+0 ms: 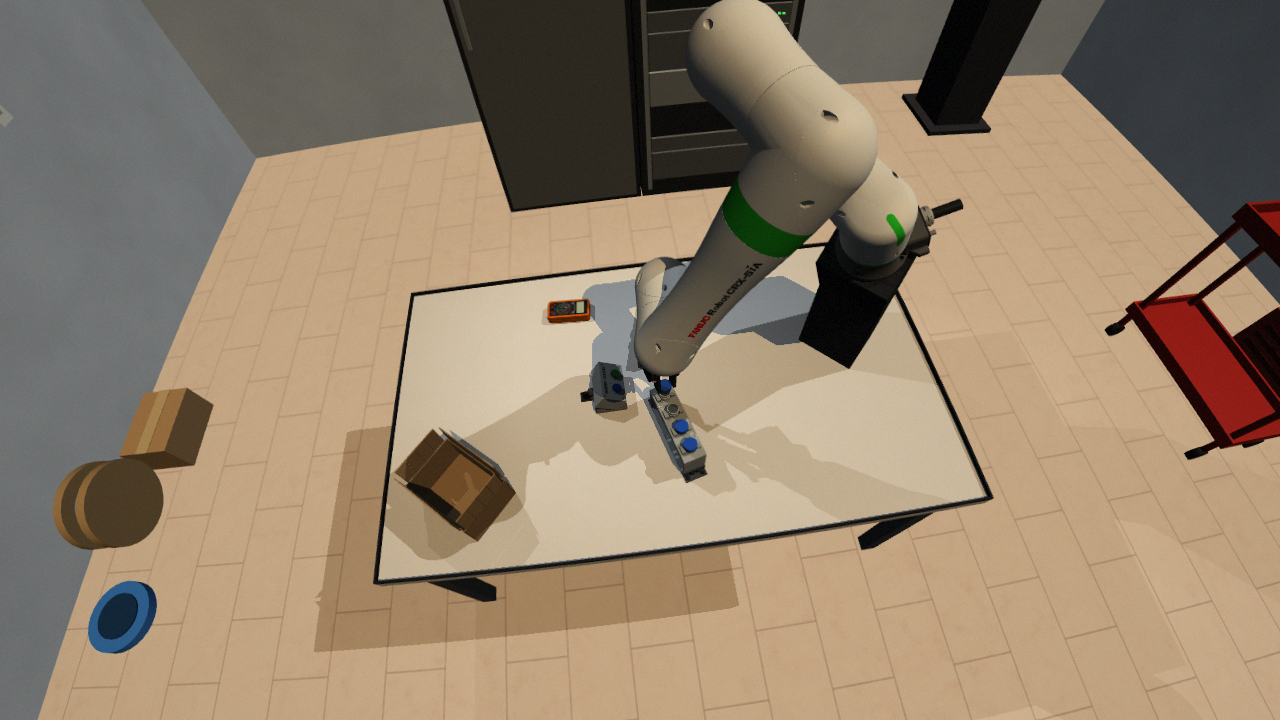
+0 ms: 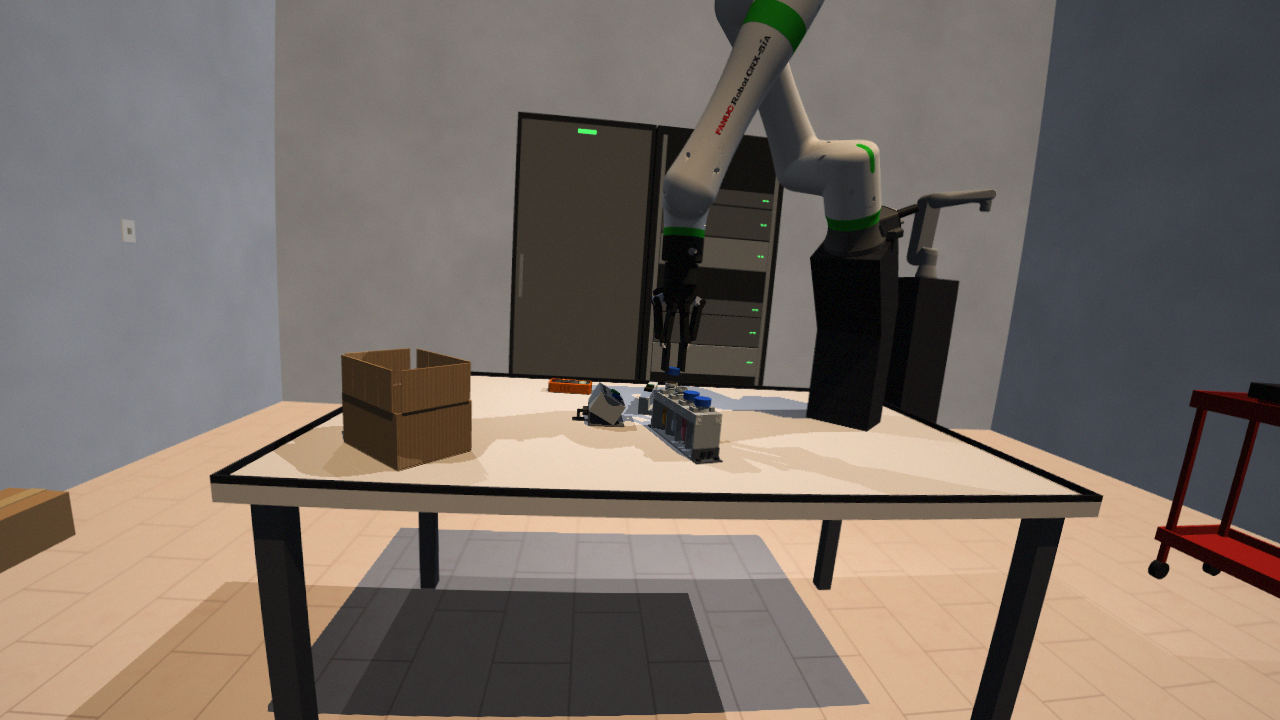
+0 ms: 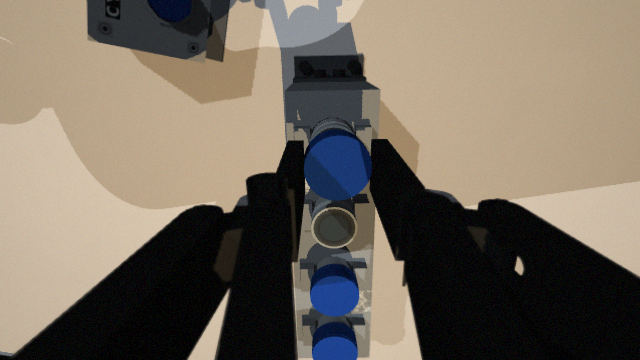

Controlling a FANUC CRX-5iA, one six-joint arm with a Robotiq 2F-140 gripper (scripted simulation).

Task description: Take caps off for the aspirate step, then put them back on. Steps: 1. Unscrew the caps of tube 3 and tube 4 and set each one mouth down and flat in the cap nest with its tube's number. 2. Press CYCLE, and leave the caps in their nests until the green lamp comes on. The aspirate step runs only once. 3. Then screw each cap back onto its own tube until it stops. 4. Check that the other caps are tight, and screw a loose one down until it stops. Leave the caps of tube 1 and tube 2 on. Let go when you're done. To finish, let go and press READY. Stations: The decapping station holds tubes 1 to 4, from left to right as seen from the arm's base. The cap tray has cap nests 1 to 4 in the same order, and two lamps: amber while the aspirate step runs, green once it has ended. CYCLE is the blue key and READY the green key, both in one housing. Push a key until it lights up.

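I see my gripper (image 2: pixel 672 370), and my gripper (image 3: pixel 337 165) is visible to me as well. There is a cardboard box (image 2: pixel 436 421), and I see the cardboard box (image 1: pixel 449 481) here too, though in image 3 the cardboard box is out of frame. I also see a blue cap (image 3: pixel 337 166) and another blue cap (image 3: pixel 334 291).
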